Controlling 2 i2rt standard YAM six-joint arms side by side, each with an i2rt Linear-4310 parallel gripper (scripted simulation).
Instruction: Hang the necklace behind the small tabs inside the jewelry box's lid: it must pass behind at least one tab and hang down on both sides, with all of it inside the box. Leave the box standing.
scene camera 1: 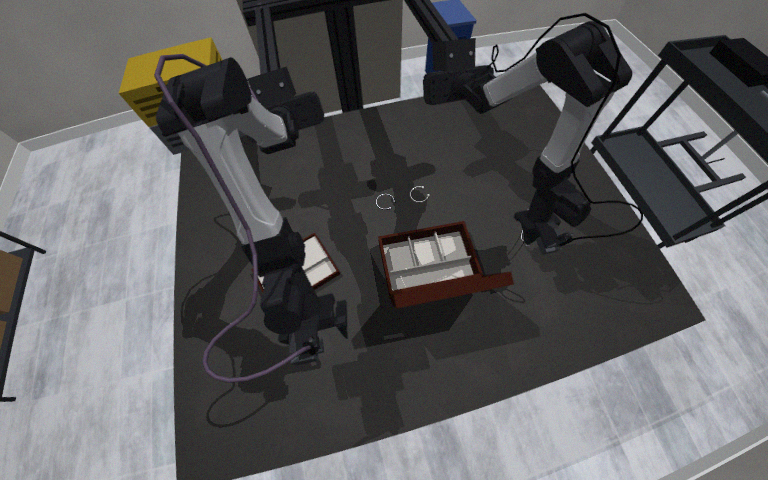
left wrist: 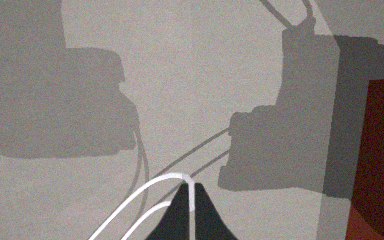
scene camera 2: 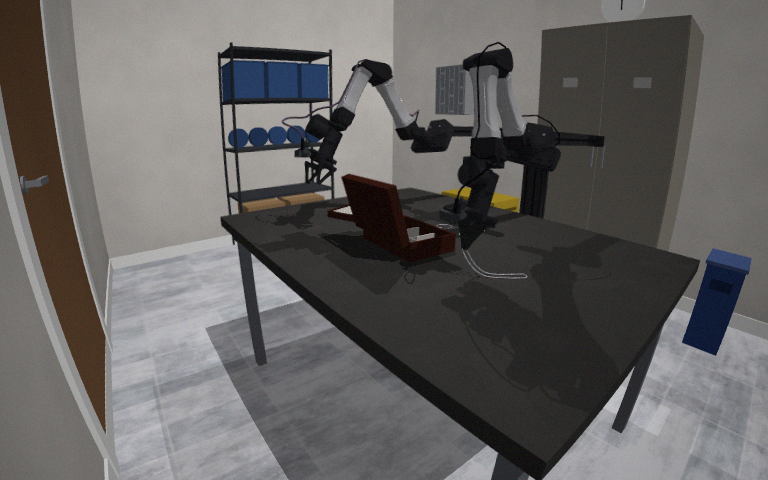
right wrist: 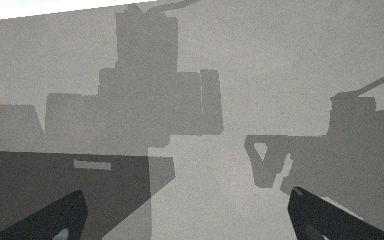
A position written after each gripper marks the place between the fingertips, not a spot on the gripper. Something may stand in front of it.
Note:
In view: the left gripper (scene camera 2: 464,249), the right gripper (scene camera 2: 312,183) and a jewelry box (scene camera 1: 416,272).
The jewelry box shows as well in scene camera 2 (scene camera 2: 375,205). The left gripper shows as well in scene camera 1 (scene camera 1: 526,243) and in the left wrist view (left wrist: 191,193). The right gripper is seen too in the right wrist view (right wrist: 188,199). The right wrist view misses the jewelry box: it is out of frame.

